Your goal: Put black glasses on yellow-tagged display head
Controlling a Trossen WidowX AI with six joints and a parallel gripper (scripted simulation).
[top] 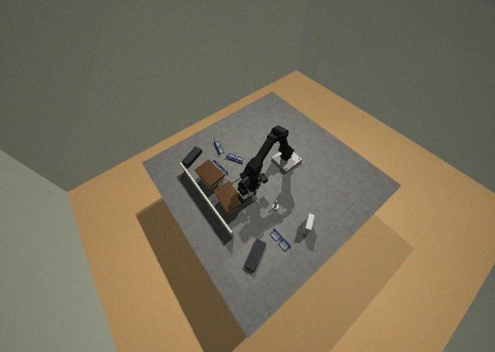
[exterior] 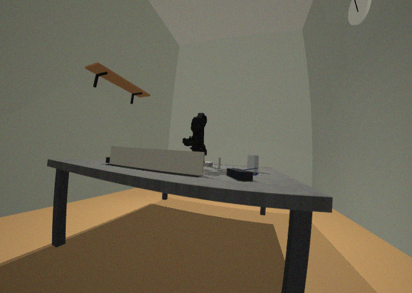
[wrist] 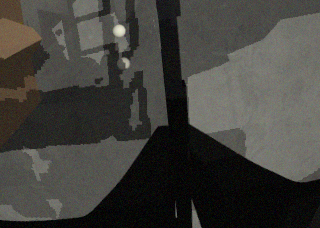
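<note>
My gripper tip is now 12 cm short of the brown head, 5 cm to the left of it and 1 cm above it. Also, from my gripper tip: long white board: 25 cm ahead, 17 cm to the right, 1 cm below; white box: 10 cm behind, 37 cm to the left, 1 cm below; white stand: 5 cm behind, 15 cm to the left, 4 cm below.
</note>
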